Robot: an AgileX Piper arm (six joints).
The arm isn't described. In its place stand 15 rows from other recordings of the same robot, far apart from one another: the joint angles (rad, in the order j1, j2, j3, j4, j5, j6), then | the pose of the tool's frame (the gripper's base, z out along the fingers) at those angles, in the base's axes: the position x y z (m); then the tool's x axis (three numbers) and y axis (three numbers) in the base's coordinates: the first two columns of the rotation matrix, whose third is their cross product.
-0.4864, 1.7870, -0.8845, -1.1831, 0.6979, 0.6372 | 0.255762, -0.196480, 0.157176, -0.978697, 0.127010, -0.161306, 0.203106, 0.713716, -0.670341
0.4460, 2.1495, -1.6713, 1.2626, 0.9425, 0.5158 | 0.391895, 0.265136, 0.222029, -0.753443, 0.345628, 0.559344, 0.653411, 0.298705, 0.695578
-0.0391, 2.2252, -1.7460, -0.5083, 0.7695, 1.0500 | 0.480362, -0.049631, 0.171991, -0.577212, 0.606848, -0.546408, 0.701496, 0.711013, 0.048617
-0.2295, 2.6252, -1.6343, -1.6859, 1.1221, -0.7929 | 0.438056, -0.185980, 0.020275, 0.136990, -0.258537, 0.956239, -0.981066, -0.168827, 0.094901
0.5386, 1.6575, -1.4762, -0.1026, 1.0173, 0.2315 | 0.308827, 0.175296, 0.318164, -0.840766, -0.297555, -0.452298, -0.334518, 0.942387, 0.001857
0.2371, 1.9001, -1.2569, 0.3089, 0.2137, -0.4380 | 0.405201, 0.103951, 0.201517, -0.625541, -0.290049, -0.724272, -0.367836, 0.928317, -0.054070
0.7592, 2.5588, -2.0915, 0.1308, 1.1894, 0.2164 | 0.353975, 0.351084, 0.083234, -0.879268, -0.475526, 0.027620, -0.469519, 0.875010, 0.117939
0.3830, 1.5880, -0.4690, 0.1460, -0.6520, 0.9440 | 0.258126, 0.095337, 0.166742, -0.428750, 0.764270, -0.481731, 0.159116, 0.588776, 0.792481
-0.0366, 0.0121, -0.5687, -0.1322, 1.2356, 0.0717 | -0.019882, -0.010607, 0.282960, -0.551084, 0.047961, -0.833070, 0.155218, 0.986815, -0.045866
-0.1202, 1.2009, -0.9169, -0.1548, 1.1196, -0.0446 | 0.204203, -0.037382, 0.285682, -0.970866, 0.005240, -0.239565, 0.045306, 0.985742, -0.162049
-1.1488, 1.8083, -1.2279, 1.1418, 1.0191, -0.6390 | 0.212562, -0.301377, 0.238061, -0.263010, 0.914238, -0.308213, 0.497018, 0.402199, 0.768901
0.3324, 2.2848, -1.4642, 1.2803, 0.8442, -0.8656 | 0.401257, 0.207458, 0.104675, -0.943361, -0.119941, -0.309329, -0.317157, 0.599672, 0.734715
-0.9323, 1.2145, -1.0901, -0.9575, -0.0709, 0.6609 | 0.171067, -0.221639, 0.414112, -0.221252, -0.189576, -0.956613, 0.734523, 0.612861, -0.291338
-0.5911, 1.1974, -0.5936, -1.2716, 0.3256, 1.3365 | 0.177598, -0.152695, 0.245247, -0.418759, 0.373195, -0.827869, 0.773941, 0.623563, -0.110385
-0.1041, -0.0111, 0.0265, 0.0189, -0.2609, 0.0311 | 0.051398, -0.005816, 0.228113, 0.329747, 0.015157, -0.943948, 0.092336, 0.994559, 0.048226
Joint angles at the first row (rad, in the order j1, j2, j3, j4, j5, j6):
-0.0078 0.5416 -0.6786 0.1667 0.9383 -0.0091
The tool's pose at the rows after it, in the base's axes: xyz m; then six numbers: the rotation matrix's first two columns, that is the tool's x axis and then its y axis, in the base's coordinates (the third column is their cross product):
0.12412, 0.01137, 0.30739, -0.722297, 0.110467, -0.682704, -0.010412, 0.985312, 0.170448
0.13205, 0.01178, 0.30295, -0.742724, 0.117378, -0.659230, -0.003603, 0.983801, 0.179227
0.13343, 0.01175, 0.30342, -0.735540, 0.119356, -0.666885, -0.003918, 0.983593, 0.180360
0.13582, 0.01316, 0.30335, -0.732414, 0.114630, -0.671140, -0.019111, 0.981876, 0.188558
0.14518, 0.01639, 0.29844, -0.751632, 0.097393, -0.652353, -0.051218, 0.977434, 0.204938
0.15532, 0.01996, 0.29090, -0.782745, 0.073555, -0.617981, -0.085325, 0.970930, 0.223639
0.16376, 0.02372, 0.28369, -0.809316, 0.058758, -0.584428, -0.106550, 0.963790, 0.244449
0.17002, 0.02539, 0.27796, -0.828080, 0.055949, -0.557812, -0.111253, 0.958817, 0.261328
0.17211, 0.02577, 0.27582, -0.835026, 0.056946, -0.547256, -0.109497, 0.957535, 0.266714
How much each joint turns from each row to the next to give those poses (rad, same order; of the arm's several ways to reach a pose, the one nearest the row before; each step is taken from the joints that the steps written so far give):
0.0000 0.1726 0.0000 0.0134 -0.0789 -0.0032
0.0001 0.0401 0.0000 0.0083 -0.0095 0.0001
-0.0001 0.0027 -0.0001 0.0021 -0.0132 -0.0013
0.0000 0.0085 0.0000 0.0240 -0.0125 -0.0229
0.0000 0.0470 0.0001 0.0546 -0.0141 -0.0581
0.0001 0.0581 0.0000 0.0580 -0.0009 -0.0661
0.0082 0.0512 0.0000 0.0405 -0.0011 -0.0382
-0.0001 0.0385 0.0000 0.0277 -0.0008 -0.0235
0.0000 0.0134 0.0000 0.0063 0.0000 -0.0036

